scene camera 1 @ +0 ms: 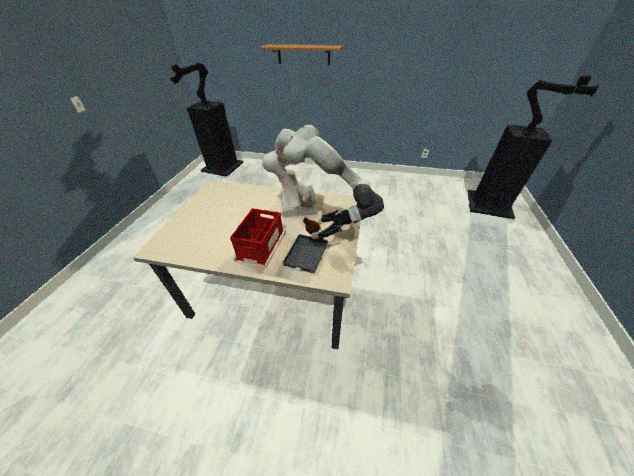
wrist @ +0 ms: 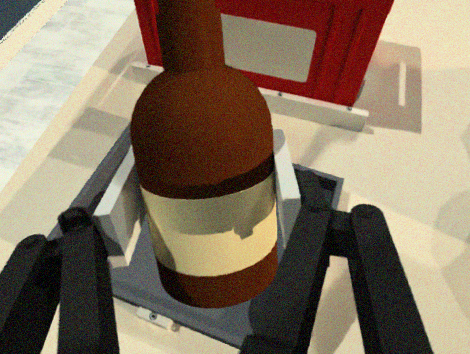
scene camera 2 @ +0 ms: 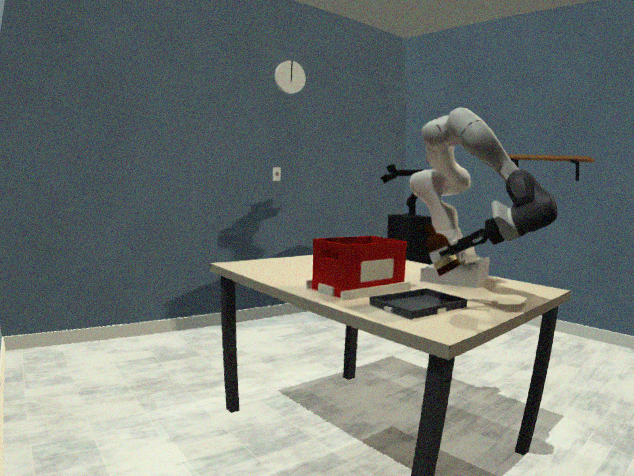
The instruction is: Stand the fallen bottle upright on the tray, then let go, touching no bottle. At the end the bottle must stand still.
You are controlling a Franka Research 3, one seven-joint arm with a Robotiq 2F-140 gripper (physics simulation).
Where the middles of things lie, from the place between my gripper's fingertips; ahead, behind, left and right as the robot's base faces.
Scene:
My hand is 20 mm to the right of the brown bottle point(scene camera 2: 435, 241), 20 mm below it and 10 mm past it. Round my hand: low white strip point(wrist: 331, 114): 210 mm to the right, 150 mm below, 50 mm ahead.

